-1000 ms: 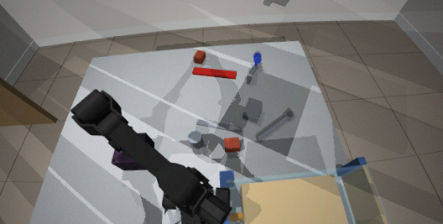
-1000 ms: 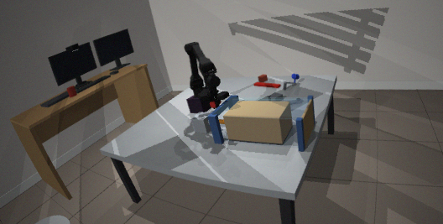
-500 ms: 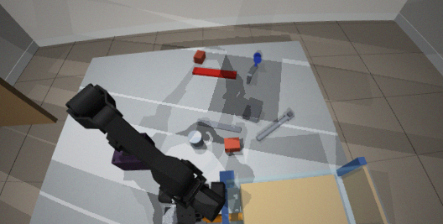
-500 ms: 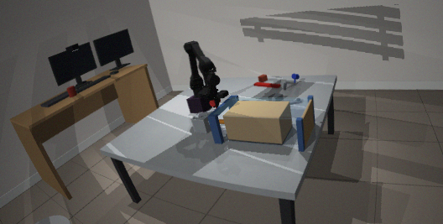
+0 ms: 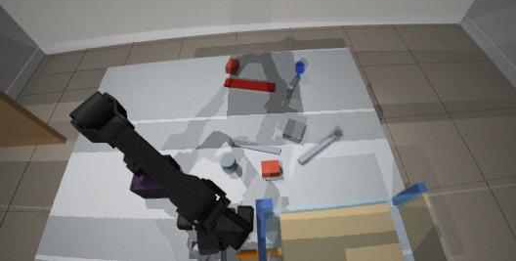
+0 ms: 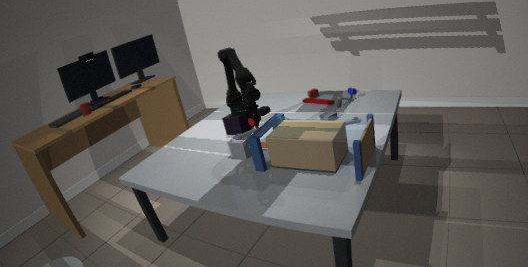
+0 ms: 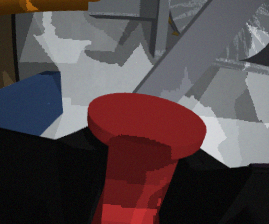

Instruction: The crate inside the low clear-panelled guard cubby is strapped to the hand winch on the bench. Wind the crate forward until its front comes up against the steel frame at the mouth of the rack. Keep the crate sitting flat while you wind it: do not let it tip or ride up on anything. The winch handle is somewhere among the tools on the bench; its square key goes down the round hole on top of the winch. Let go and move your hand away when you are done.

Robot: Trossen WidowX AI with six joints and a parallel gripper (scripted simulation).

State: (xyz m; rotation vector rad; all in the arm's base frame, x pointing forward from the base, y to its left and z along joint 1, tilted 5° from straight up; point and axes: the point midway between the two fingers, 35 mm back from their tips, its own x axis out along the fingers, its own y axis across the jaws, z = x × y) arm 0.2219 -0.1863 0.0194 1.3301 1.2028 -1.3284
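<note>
The red-knobbed handle lies 30 mm to the right of my gripper tip, 20 mm behind it and 10 mm below it. Also, from my gripper tip: grey winch (80 mm to the right, 80 mm below, 70 mm behind); red knob (20 mm above, 10 mm to the left); blue steel frame (100 mm ahead, 90 mm to the right, 10 mm below).
</note>
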